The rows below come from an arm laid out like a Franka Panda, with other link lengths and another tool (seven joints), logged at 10 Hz.
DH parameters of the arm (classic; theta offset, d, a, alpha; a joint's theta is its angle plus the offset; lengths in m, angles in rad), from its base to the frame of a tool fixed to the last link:
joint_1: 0 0.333 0 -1.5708
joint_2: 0 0 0 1.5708
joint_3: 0 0.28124 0.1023 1.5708
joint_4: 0 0 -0.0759 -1.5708
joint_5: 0 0.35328 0 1.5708
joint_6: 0 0 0.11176 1.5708
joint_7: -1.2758 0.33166 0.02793 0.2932
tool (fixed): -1.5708 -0.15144 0 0
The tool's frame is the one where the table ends.
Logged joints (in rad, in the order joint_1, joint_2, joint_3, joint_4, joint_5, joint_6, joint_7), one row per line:
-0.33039, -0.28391, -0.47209, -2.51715, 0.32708, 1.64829, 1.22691
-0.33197, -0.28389, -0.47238, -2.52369, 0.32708, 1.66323, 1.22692
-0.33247, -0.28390, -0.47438, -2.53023, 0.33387, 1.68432, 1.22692
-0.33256, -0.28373, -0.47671, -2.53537, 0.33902, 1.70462, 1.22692
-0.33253, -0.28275, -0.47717, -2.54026, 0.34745, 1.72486, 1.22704
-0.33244, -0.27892, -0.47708, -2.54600, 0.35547, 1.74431, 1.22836
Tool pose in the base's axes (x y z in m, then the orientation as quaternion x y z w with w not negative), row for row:
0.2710, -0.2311, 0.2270, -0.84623, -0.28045, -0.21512, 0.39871
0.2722, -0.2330, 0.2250, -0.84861, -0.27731, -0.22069, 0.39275
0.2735, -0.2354, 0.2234, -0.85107, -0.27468, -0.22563, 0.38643
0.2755, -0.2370, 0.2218, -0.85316, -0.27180, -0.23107, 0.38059
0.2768, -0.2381, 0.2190, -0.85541, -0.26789, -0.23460, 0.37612
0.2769, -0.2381, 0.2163, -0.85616, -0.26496, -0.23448, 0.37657
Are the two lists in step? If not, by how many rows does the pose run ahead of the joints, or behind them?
The pose runs 1 row ahead of the joints: the pose in row i belongs to the joints in row i + 1.
